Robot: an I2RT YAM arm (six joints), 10 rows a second.
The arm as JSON. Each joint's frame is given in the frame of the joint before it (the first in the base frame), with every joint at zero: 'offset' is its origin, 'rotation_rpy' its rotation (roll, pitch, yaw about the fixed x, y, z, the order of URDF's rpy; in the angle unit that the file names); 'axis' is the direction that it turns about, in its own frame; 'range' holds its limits. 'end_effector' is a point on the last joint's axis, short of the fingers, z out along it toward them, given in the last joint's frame.
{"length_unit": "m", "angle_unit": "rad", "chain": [
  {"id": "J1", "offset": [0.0, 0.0, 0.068], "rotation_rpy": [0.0, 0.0, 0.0], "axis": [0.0, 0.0, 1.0], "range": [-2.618, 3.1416]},
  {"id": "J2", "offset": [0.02, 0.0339, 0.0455], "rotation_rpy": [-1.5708, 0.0, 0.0], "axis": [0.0, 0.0, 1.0], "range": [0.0, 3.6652]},
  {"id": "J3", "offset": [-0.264, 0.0, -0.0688], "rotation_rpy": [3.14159, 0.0, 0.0], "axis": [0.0, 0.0, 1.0], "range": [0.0, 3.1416]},
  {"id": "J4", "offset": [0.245, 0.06, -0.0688], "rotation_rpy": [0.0, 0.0, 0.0], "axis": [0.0, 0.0, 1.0], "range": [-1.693, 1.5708]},
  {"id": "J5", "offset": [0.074, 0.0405, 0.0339], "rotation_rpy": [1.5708, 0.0, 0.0], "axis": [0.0, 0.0, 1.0], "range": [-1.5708, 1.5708]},
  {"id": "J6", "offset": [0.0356, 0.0, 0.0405], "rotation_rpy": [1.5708, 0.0, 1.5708], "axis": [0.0, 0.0, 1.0], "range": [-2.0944, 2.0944]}
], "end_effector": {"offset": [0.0, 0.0, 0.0], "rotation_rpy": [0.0, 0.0, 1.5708]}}
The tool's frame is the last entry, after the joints.
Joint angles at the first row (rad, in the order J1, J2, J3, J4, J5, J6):
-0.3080 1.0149 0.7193 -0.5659 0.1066 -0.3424
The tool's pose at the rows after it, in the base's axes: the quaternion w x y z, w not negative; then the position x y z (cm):
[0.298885, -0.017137, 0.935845, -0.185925, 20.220, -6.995, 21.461]
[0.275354, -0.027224, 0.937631, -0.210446, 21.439, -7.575, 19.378]
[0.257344, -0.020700, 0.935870, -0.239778, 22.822, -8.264, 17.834]
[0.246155, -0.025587, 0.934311, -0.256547, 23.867, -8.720, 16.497]
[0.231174, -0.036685, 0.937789, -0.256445, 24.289, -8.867, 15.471]
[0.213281, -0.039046, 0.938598, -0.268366, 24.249, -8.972, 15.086]
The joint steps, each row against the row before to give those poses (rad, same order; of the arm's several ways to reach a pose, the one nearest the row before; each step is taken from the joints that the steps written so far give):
-0.0001 0.0649 -0.0736 0.1354 0.0443 -0.0580
0.0000 0.0988 -0.0268 0.1023 0.0522 -0.0381
0.0001 0.1041 0.0000 0.0953 0.0687 -0.0095
-0.0001 0.0831 0.0000 0.0793 0.0343 -0.0222
0.0001 0.0508 0.0004 0.0241 0.0039 -0.0202
0.0000 0.0160 0.0000 -0.0054 0.0331 -0.0122

